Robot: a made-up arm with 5 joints.
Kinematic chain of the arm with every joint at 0, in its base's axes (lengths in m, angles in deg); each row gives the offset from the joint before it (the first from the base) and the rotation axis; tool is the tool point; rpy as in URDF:
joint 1: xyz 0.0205 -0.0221 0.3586 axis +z
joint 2: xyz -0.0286 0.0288 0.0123 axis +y
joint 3: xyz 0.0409 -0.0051 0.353 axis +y
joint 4: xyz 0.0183 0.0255 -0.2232 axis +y
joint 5: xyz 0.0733 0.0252 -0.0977 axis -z
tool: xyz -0.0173 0.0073 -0.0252 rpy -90 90 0
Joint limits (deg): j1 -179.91..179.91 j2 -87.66..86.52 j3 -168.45..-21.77 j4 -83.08..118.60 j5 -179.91..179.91
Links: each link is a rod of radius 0.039 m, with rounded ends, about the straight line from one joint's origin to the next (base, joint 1, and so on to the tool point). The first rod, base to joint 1, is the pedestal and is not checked.
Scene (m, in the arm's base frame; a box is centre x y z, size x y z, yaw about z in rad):
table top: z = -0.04
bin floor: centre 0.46 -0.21 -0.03 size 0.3 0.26 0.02 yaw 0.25
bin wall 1: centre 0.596 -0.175 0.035 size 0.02 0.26 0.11 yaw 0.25
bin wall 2: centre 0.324 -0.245 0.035 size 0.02 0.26 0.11 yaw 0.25
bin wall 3: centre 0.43 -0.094 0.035 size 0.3 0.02 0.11 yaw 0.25
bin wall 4: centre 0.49 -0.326 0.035 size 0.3 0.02 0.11 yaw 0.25
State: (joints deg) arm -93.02 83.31 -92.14 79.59 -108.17
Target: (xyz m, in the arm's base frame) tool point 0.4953 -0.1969 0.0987
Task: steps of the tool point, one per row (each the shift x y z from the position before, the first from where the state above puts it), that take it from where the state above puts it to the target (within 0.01 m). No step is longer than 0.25 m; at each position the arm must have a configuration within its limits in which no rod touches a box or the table.
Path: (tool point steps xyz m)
1: 0.0911 -0.1088 0.1021
2: 0.1270 -0.0383 0.1541
3: 0.0969 0.0629 -0.0667
4: 0.0748 0.0901 -0.0681
5: 0.0445 0.1086 -0.0681

